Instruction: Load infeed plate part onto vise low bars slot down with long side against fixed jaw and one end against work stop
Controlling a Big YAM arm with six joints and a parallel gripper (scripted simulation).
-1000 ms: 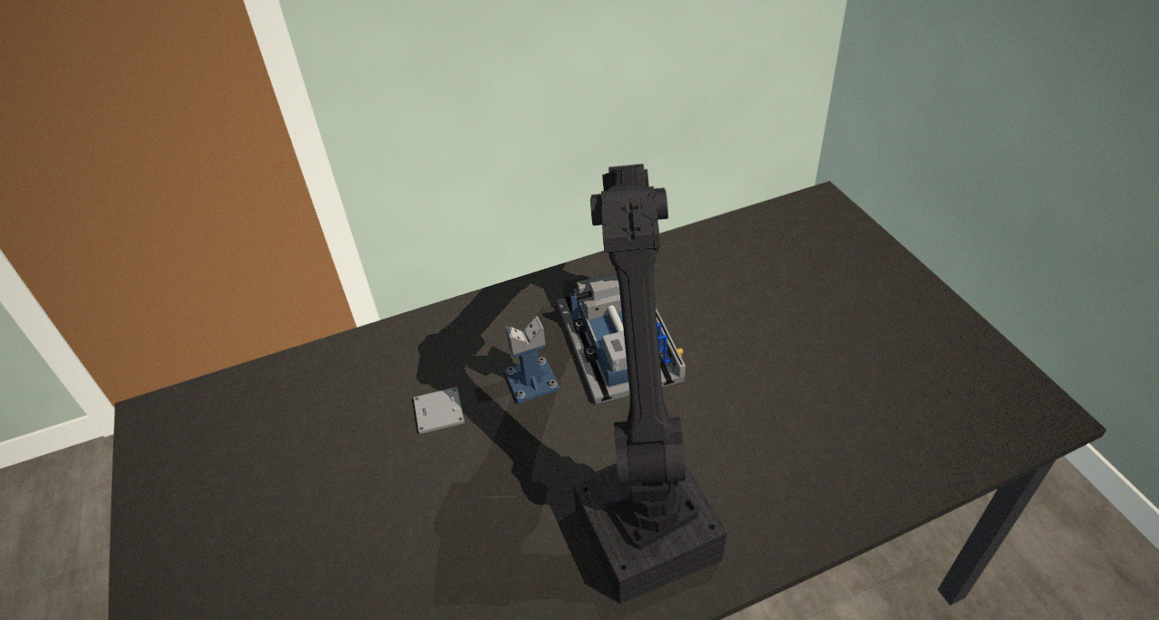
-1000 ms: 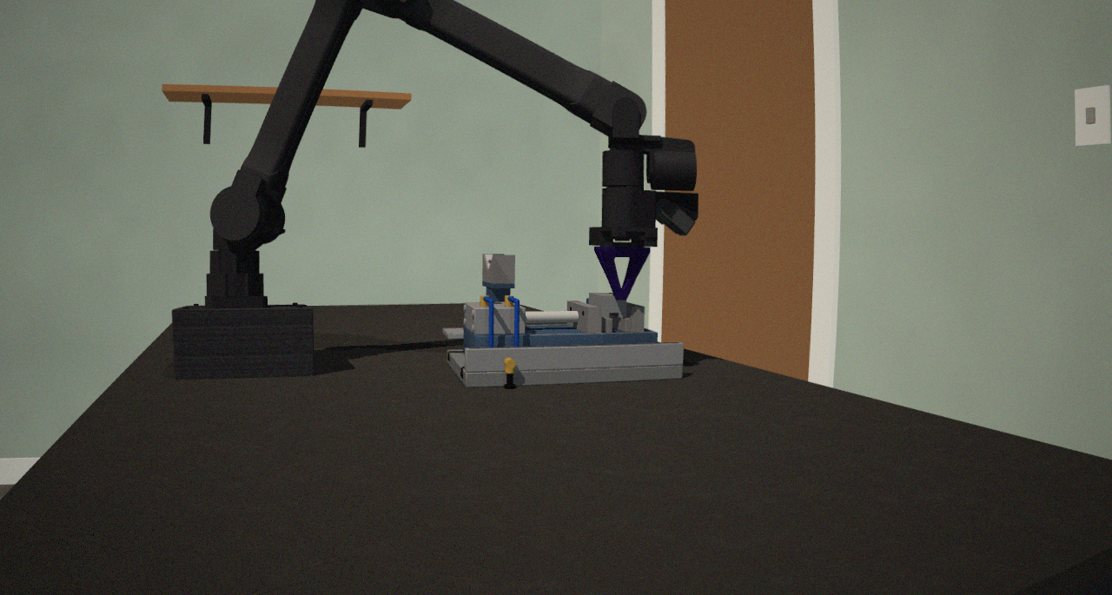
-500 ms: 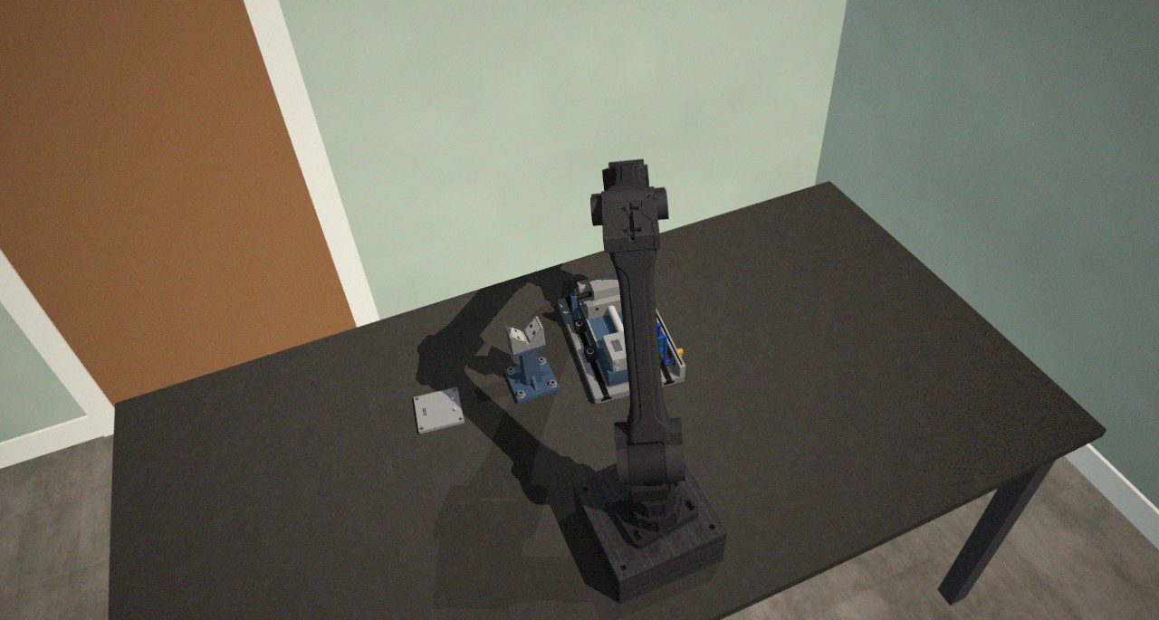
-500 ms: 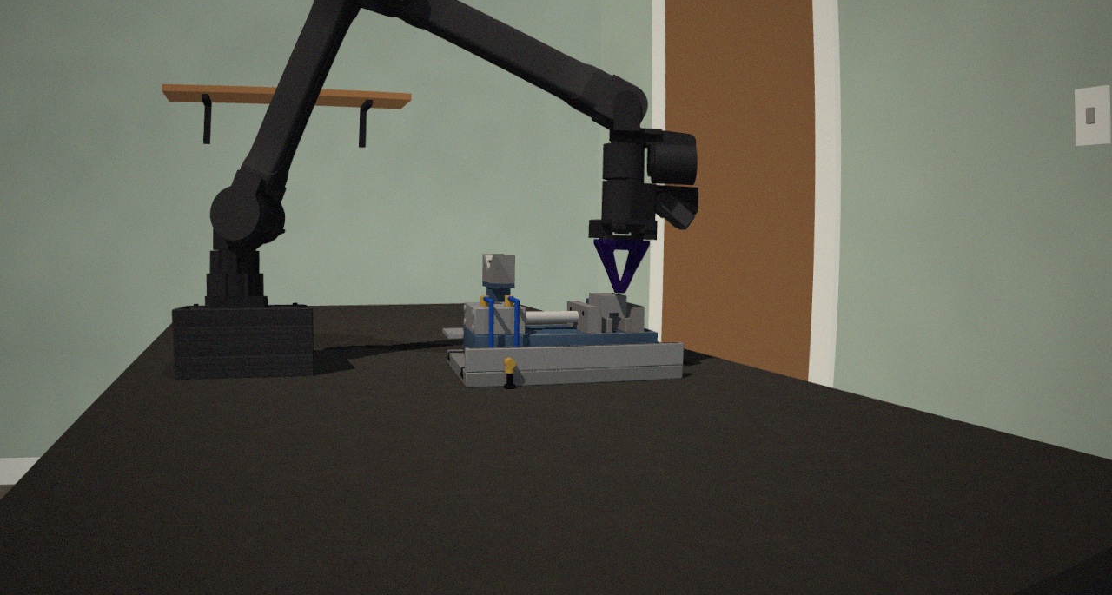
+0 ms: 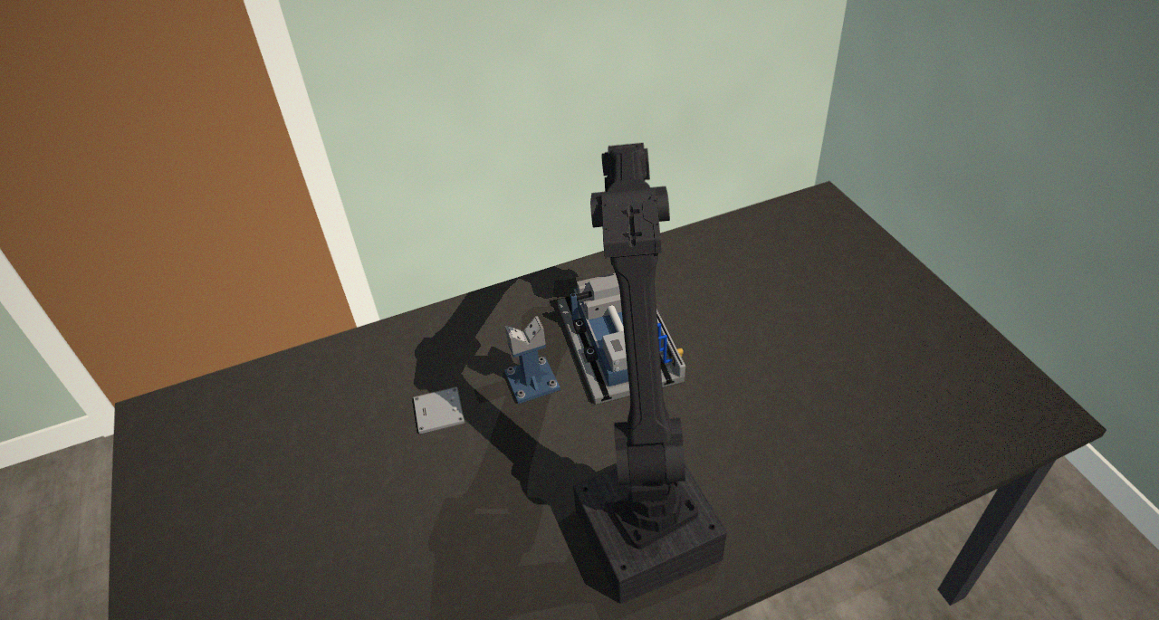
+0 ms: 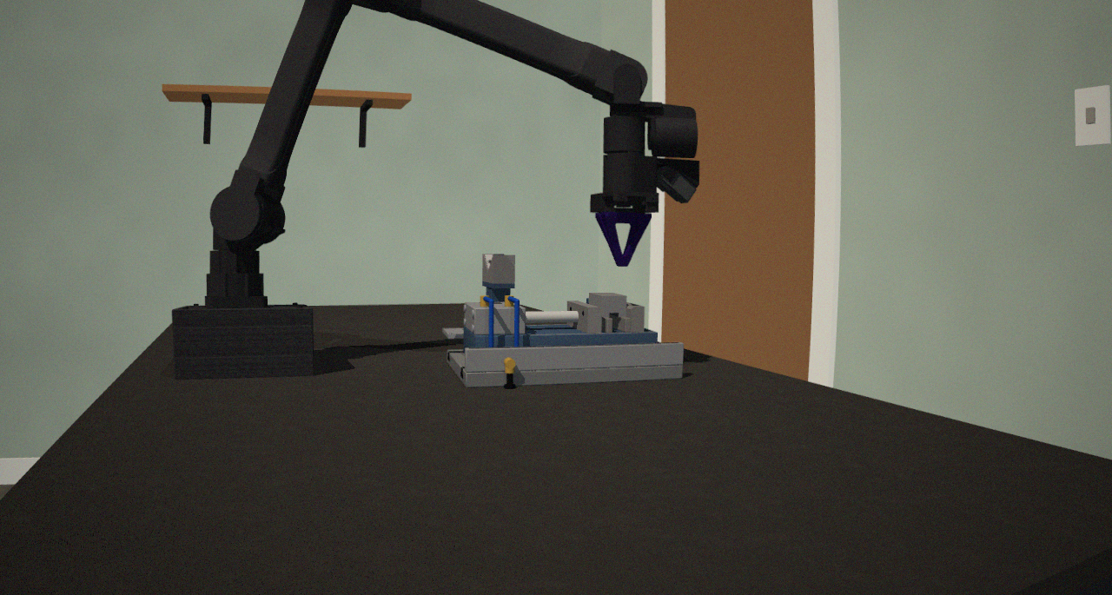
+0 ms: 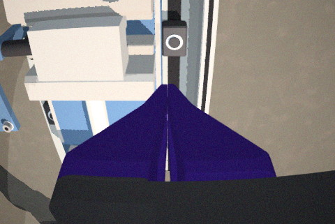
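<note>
Now: the part 10 mm ahead of my hand, 60 mm to the left of it and 70 mm below it. From my hand the other things lie so: grey infeed plate 40 mm behind, 470 mm to the left, 160 mm below.
</note>
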